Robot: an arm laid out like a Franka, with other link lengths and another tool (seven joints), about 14 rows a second.
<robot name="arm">
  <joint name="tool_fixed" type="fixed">
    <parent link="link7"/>
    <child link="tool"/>
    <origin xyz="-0.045 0.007 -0.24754" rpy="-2.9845 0 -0.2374"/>
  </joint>
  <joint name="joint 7" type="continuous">
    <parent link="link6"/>
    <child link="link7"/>
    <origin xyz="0.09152 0 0"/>
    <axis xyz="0 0 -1"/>
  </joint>
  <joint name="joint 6" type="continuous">
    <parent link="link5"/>
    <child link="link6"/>
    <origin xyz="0 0 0"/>
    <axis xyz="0 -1 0"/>
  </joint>
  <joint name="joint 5" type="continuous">
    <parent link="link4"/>
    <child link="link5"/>
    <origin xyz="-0.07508 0 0.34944"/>
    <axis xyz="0 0 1"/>
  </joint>
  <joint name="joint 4" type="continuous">
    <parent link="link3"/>
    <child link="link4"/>
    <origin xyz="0.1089 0 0"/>
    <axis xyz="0 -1 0"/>
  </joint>
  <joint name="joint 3" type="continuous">
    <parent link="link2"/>
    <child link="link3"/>
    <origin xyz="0 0 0.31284"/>
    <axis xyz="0 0 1"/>
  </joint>
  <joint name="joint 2" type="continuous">
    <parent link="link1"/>
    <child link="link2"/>
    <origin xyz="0 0 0"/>
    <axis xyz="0 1 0"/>
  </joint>
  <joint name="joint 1" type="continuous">
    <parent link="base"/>
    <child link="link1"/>
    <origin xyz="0 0 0.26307"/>
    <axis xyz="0 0 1"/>
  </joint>
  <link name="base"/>
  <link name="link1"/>
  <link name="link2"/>
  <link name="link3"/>
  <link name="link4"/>
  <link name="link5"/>
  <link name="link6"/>
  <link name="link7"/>
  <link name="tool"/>
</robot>
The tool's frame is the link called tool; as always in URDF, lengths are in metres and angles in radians. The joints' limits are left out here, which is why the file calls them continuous.
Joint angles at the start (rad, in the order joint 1, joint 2, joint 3, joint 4, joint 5, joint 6, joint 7):
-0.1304, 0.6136, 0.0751, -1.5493, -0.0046, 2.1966, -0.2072
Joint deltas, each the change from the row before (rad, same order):
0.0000, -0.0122, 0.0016, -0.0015, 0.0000, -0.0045, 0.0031
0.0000, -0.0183, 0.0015, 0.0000, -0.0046, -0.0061, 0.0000
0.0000, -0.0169, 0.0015, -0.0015, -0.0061, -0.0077, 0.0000
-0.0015, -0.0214, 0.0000, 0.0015, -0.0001, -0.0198, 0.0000
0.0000, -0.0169, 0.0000, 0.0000, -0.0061, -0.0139, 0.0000
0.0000, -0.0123, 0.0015, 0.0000, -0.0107, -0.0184, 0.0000
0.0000, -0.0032, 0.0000, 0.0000, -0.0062, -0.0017, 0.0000
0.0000, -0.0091, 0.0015, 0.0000, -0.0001, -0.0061, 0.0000
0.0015, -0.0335, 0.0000, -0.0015, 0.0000, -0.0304, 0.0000
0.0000, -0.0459, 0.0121, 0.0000, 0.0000, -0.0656, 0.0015
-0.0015, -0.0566, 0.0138, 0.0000, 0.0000, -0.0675, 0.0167
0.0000, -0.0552, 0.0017, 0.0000, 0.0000, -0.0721, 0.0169
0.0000, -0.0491, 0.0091, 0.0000, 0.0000, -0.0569, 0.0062
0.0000, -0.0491, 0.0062, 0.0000, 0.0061, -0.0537, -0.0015
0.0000, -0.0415, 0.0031, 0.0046, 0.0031, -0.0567, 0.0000
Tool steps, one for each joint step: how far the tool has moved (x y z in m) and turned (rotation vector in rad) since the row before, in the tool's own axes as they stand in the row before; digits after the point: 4 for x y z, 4 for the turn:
0.0007, -0.0025, -0.0068, 0.0004, 0.0063, 0.0003
0.0021, -0.0023, -0.0114, -0.0037, 0.0114, -0.0065
0.0008, -0.0017, -0.0099, -0.0050, 0.0069, -0.0065
-0.0003, -0.0013, -0.0135, -0.0017, 0.0032, 0.0002
-0.0004, -0.0006, -0.0103, -0.0063, 0.0025, -0.0043
-0.0024, 0.0000, -0.0072, -0.0094, -0.0069, -0.0062
0.0002, 0.0008, -0.0022, -0.0055, 0.0011, -0.0035
0.0000, -0.0017, -0.0054, 0.0000, 0.0028, -0.0019
-0.0030, -0.0037, -0.0191, -0.0028, 0.0012, -0.0021
-0.0104, -0.0109, -0.0250, 0.0008, -0.0207, -0.0063
-0.0119, -0.0124, -0.0310, -0.0008, -0.0097, 0.0069
-0.0153, -0.0057, -0.0301, -0.0068, -0.0143, 0.0176
-0.0139, -0.0086, -0.0259, -0.0037, -0.0078, -0.0011
-0.0146, -0.0078, -0.0254, 0.0009, -0.0057, -0.0051
-0.0151, -0.0050, -0.0224, -0.0025, -0.0109, -0.0004

